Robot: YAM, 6 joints.
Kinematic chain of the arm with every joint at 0, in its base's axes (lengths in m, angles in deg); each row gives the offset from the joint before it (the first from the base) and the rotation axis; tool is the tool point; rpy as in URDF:
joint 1: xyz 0 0 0.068 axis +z
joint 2: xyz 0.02 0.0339 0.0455 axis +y
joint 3: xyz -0.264 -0.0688 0 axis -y
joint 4: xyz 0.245 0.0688 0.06 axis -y
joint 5: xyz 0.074 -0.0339 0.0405 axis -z
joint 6: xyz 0.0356 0 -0.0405 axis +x
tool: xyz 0 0 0 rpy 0 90 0
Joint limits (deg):
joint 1: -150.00..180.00
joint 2: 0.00..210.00
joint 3: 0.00..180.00
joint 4: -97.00..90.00
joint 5: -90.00..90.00
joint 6: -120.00..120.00
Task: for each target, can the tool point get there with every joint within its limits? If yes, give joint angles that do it. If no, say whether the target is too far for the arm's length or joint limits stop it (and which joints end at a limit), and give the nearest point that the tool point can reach.
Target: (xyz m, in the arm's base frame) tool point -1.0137 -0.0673 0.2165
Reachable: no: too far | nearest point -0.6420 -0.0058 0.1780 | short by 0.379 m
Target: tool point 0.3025 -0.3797 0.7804
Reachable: no: too far | nearest point 0.2357 -0.2958 0.6267 | short by 0.187 m
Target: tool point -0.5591 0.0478 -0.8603
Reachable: no: too far | nearest point -0.3732 0.0319 -0.3577 | short by 0.536 m
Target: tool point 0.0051 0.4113 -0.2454
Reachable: yes | joints 93.79 189.65 105.93 22.86 65.12 -90.31
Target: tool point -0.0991 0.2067 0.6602
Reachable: yes | joints 109.61 101.34 135.86 62.25 -42.39 -77.75
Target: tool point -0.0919 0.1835 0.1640
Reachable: yes | joints 125.03 66.93 20.61 8.82 57.70 31.02
